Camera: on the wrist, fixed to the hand. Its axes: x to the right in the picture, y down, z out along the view.
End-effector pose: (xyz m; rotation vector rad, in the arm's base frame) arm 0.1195 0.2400 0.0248 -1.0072 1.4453 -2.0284
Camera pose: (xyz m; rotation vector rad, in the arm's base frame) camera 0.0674 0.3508 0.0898 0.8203 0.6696 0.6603
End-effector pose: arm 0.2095 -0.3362 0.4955 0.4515 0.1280 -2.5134
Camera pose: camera 0.2039 -0.2239 0.4144 -0.2731 -0.4331 0.5561
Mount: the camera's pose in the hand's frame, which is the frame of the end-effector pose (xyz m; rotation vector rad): -0.0267 -0.0968 -0.0955 0.0297 0.5740 -3.0472
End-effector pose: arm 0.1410 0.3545 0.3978 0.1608 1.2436 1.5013
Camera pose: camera 0.1481 0.2593 0.2973 -1.4964 0.4452 -1.2567
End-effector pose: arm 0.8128 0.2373 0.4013 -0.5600 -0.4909 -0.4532
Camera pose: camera 0.7705 0.1143 0.3535 -0.7966 0.3034 2.7082
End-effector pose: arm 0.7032 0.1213 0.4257 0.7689 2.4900 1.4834
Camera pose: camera 0.6565 -0.0035 0.3875 -2.3512 0.7480 -0.0542
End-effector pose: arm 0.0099 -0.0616 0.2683 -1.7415 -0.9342 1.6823
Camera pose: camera 0.0945 -0.0151 0.3677 0.4798 -1.3108 -0.8246
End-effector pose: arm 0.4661 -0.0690 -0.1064 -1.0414 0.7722 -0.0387
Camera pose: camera 0.4209 -0.1827 -0.0414 1.0639 0.9722 2.6479
